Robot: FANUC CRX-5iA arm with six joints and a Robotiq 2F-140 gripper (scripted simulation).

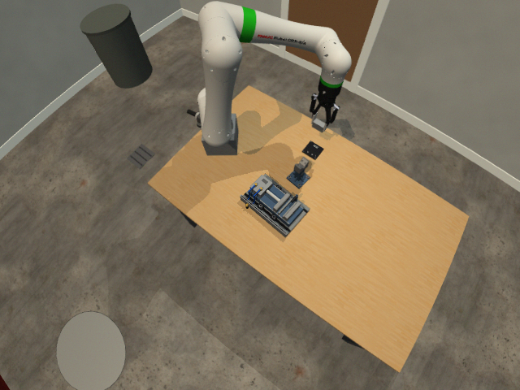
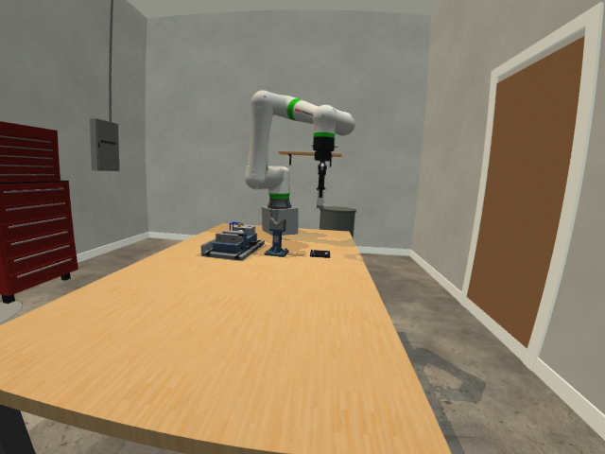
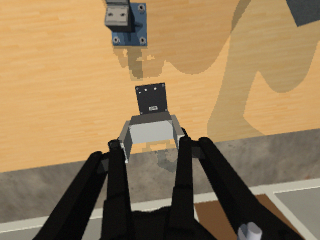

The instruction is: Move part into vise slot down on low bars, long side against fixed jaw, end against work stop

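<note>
The part lies 3 cm below my hand and 1 cm to the left of it. Also, from my hand: white cylinder rod: 37 cm to the right, 18 cm below, 4 cm behind; work stop: 35 cm to the right, 17 cm below, 6 cm ahead; infeed plate: 26 cm below, 1 cm to the left.
</note>
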